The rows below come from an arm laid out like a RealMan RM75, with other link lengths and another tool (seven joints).
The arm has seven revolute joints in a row. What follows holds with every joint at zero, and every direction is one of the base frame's. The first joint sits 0.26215 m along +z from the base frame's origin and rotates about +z. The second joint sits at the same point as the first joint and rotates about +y. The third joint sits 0.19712 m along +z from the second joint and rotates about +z. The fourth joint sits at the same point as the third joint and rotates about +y. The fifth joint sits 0.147 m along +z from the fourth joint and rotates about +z. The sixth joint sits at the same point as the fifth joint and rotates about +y. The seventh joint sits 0.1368 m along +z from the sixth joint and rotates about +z. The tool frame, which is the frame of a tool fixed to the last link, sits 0.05 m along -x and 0.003 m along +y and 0.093 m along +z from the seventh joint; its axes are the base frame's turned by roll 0, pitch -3.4 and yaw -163.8 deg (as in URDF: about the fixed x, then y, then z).
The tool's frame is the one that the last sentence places.
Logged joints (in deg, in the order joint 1, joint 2, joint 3, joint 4, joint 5, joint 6, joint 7), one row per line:
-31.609, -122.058, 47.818, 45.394, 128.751, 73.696, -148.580
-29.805, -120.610, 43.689, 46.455, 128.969, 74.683, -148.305
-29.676, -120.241, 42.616, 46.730, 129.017, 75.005, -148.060
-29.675, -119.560, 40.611, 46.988, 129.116, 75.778, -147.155
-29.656, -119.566, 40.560, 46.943, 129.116, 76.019, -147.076
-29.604, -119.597, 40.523, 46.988, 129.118, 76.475, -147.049
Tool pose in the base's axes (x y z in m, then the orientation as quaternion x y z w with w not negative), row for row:
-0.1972, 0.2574, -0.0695, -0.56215, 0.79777, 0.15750, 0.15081
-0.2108, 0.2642, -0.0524, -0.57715, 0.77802, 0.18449, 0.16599
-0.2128, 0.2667, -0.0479, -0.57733, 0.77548, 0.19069, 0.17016
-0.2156, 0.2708, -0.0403, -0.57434, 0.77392, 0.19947, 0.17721
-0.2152, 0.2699, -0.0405, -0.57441, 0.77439, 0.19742, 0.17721
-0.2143, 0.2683, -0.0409, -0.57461, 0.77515, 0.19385, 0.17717
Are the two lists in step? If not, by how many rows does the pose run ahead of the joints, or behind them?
They are in step.
